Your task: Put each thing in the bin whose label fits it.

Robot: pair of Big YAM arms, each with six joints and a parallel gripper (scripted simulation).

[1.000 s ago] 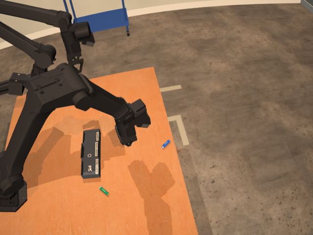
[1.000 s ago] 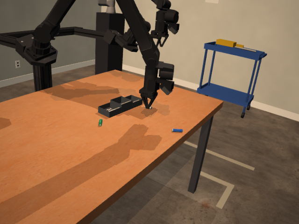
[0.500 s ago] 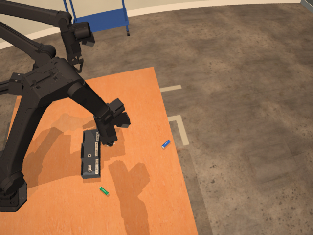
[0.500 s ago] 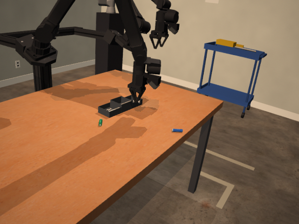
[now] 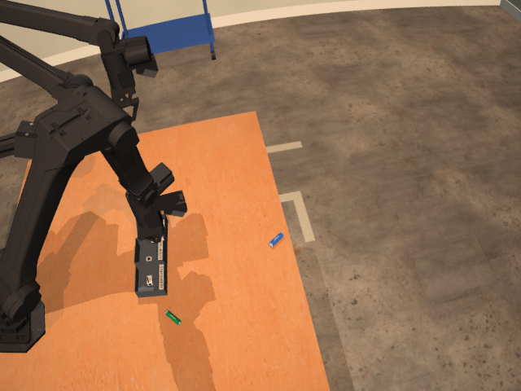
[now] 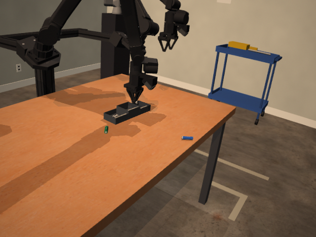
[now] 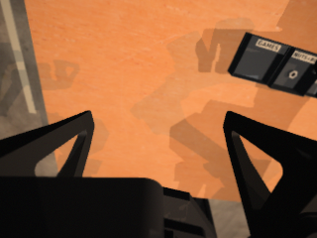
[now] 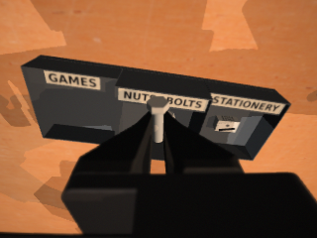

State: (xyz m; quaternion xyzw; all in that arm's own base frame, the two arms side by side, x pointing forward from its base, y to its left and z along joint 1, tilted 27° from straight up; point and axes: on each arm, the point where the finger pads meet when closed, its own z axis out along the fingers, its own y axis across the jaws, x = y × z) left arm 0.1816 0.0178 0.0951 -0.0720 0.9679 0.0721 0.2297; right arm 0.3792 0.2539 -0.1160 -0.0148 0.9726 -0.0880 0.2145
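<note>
My right hand is 40 mm past the nut, 20 mm to the left of it and 70 mm above it. Round my right hand: pencil sharpener: 30 mm behind, 90 mm to the right, 60 mm below; then bolt: 10 mm ahead; then green battery: 40 mm ahead, 200 mm to the right, 70 mm below.
</note>
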